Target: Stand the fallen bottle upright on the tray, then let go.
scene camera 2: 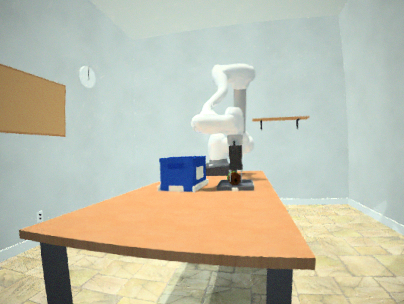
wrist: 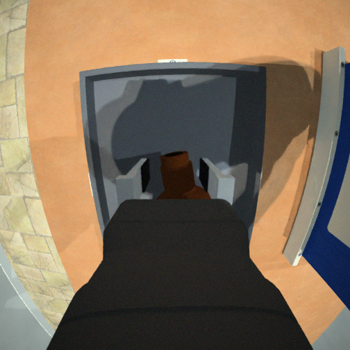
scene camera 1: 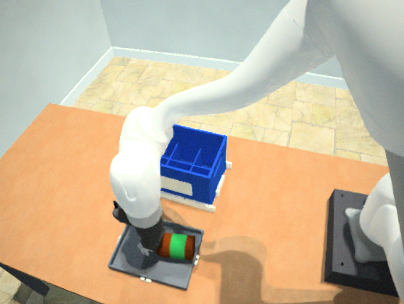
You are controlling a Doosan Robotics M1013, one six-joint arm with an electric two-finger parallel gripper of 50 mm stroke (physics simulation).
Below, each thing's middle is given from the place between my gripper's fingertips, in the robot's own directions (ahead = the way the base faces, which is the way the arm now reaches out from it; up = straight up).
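The brown bottle (wrist: 176, 170) is there for me to see, 6 cm behind my hand and 1 cm above it.
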